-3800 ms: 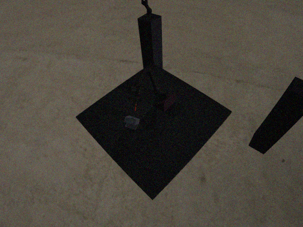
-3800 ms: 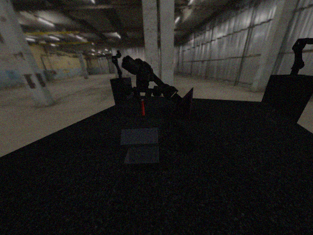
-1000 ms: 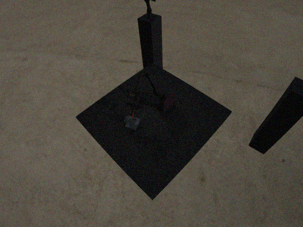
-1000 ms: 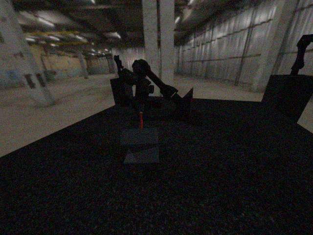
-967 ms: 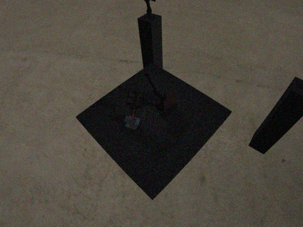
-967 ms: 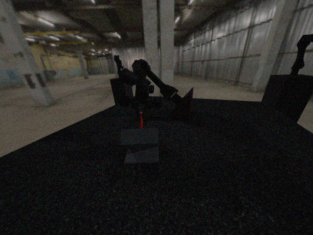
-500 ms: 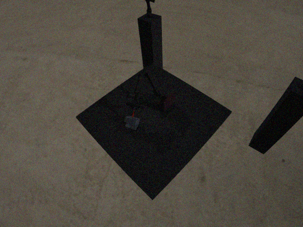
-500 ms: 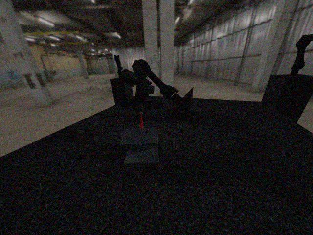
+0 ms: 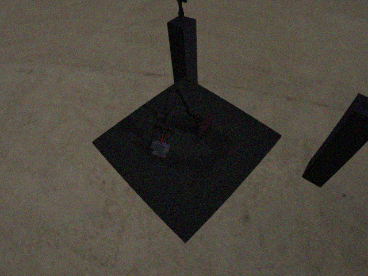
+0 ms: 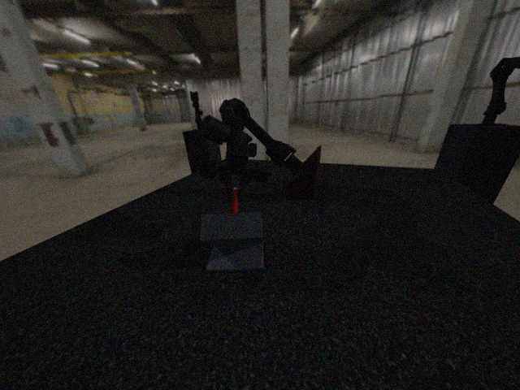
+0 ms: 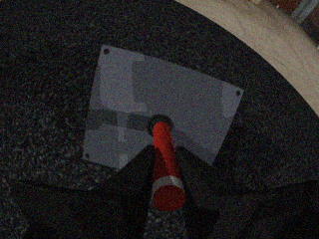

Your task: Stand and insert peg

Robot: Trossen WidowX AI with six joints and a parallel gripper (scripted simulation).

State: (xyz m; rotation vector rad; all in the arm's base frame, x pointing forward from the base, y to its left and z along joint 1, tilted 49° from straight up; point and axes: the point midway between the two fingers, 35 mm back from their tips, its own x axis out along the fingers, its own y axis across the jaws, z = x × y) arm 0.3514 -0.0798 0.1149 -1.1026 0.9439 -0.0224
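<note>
Now: gripper tip 5 cm short of the sloped panel, 5 cm above it and 1 cm to the right of it. From my gripper tip the other things lie so: red peg 1 cm behind, 1 cm above; grey base 11 cm below, 7 cm ahead, 2 cm to the left.
</note>
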